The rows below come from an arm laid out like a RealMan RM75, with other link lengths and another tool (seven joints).
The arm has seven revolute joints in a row. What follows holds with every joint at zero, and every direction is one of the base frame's.
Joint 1 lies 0.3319 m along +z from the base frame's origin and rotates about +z.
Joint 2 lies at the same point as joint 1 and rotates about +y.
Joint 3 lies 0.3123 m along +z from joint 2 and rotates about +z.
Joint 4 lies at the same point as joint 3 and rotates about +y.
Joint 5 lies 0.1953 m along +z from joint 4 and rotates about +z.
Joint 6 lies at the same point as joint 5 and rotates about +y.
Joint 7 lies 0.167 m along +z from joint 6 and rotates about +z.
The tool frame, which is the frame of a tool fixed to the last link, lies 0.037 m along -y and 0.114 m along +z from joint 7; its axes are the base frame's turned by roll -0.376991, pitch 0 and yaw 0.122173 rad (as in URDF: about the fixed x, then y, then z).
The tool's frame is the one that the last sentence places.
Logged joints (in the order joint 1, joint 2, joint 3, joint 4, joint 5, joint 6, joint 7), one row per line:
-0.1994 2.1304 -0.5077 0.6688 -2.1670 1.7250 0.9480
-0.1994 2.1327 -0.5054 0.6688 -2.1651 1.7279 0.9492
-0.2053 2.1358 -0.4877 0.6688 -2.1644 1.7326 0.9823
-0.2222 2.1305 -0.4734 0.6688 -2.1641 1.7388 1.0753
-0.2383 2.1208 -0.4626 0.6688 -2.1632 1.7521 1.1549
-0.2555 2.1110 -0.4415 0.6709 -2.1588 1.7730 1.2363
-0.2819 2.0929 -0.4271 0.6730 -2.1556 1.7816 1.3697
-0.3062 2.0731 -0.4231 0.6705 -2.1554 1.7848 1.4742
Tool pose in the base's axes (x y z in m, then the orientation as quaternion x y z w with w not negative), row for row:
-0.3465 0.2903 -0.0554 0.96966 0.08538 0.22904 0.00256
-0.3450 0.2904 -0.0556 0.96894 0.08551 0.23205 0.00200
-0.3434 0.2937 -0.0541 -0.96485 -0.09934 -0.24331 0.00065
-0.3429 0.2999 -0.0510 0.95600 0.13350 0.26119 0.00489
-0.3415 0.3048 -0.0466 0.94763 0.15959 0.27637 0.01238
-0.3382 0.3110 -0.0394 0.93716 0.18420 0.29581 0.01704
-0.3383 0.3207 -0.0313 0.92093 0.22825 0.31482 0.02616
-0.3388 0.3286 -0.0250 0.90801 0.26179 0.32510 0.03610
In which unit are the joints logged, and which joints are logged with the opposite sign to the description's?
The joints are logged in radians. Opposite sign: joint 2, joint 3, joint 5, joint 7.
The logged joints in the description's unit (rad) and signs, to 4 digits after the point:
-0.1994 -2.1304 0.5077 0.6688 2.1670 1.7250 -0.9480
-0.1994 -2.1327 0.5054 0.6688 2.1651 1.7279 -0.9492
-0.2053 -2.1358 0.4877 0.6688 2.1644 1.7326 -0.9823
-0.2222 -2.1305 0.4734 0.6688 2.1641 1.7388 -1.0753
-0.2383 -2.1208 0.4626 0.6688 2.1632 1.7521 -1.1549
-0.2555 -2.1110 0.4415 0.6709 2.1588 1.7730 -1.2363
-0.2819 -2.0929 0.4271 0.6730 2.1556 1.7816 -1.3697
-0.3062 -2.0731 0.4231 0.6705 2.1554 1.7848 -1.4742

